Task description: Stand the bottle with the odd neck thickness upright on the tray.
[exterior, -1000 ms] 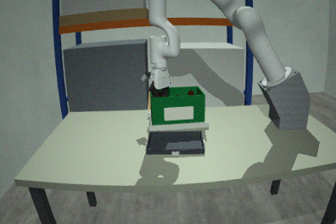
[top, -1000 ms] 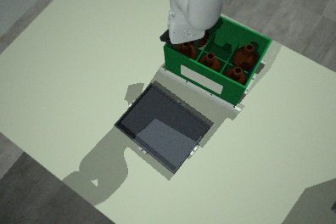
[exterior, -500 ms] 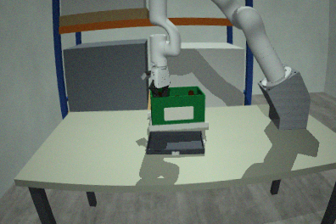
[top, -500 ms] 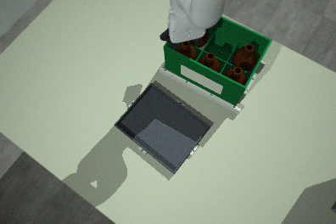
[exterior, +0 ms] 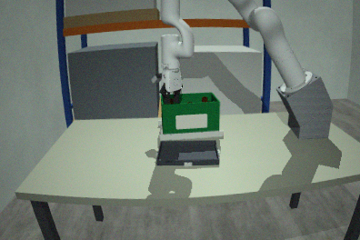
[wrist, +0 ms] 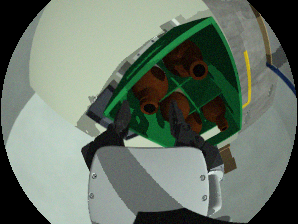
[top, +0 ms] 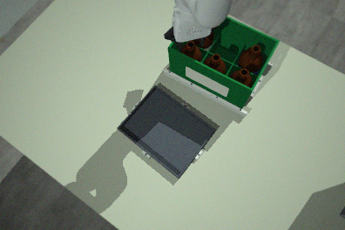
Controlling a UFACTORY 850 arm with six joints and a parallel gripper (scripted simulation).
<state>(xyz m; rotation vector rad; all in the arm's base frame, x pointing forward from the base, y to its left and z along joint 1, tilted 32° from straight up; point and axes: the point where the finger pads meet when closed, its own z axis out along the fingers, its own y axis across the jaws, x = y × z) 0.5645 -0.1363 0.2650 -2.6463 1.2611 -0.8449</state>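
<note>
The green crate is 90 mm behind my hand, 30 mm to the right of it and 90 mm below it. From my hand the other things lie so: dark grey tray (10 mm behind, 240 mm to the left, 170 mm below).
</note>
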